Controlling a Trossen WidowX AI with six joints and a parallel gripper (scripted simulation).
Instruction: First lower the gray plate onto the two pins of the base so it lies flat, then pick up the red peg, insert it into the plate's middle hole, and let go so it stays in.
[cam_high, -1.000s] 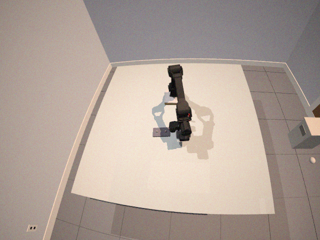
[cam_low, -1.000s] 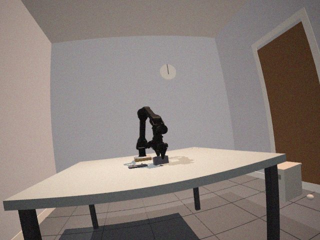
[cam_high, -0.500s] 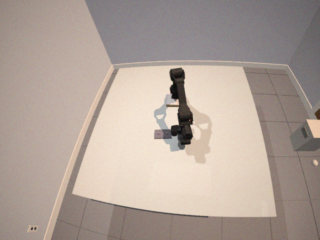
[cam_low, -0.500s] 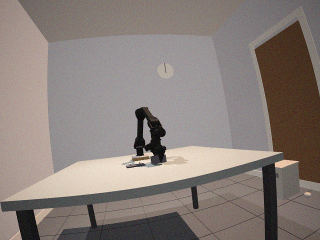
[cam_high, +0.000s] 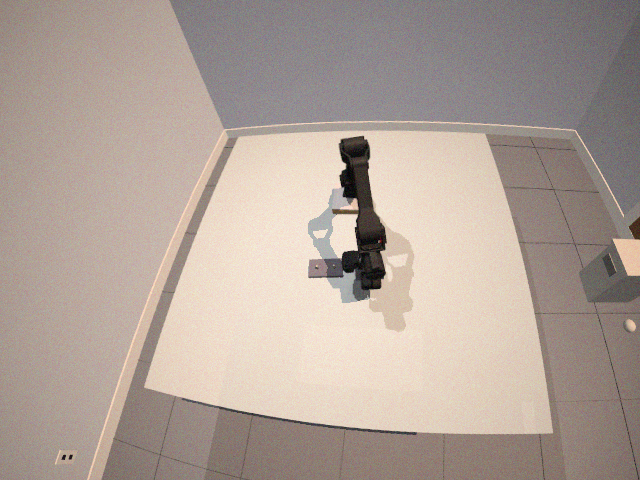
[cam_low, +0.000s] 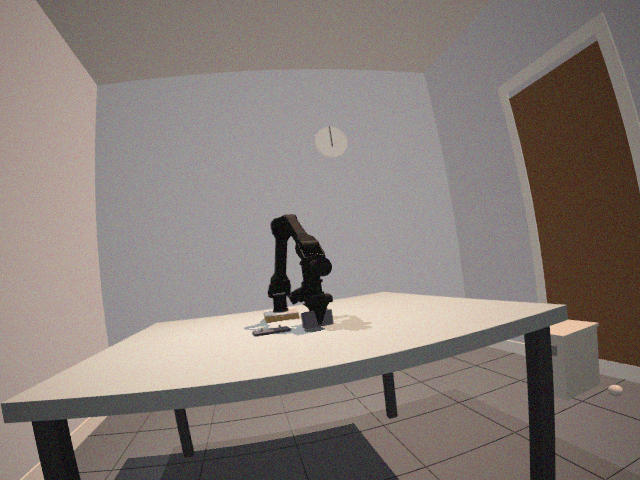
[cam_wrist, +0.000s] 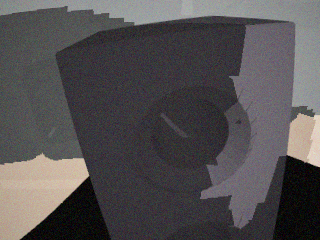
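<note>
Now: gripper tip 16 cm to the left of the gray base. The rest, counted from my gripper tip: gray plate 3 cm above; red peg 13 cm behind, 2 cm to the left, 3 cm above.
</note>
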